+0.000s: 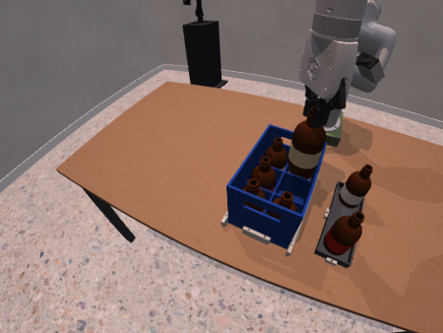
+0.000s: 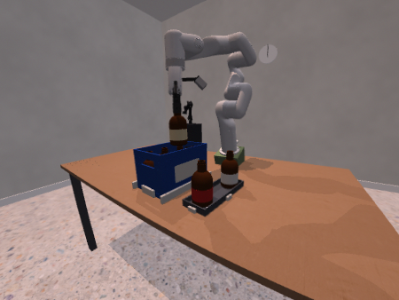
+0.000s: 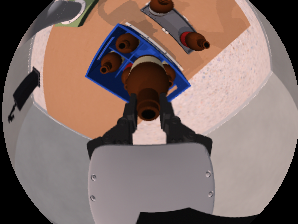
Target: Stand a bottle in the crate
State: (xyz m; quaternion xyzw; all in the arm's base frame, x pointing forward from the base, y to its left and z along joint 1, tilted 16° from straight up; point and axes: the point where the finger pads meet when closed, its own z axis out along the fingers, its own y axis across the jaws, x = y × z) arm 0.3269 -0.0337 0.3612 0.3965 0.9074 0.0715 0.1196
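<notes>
Now: the blue crate 40 mm to the right of my hand and 250 mm below it.
</notes>
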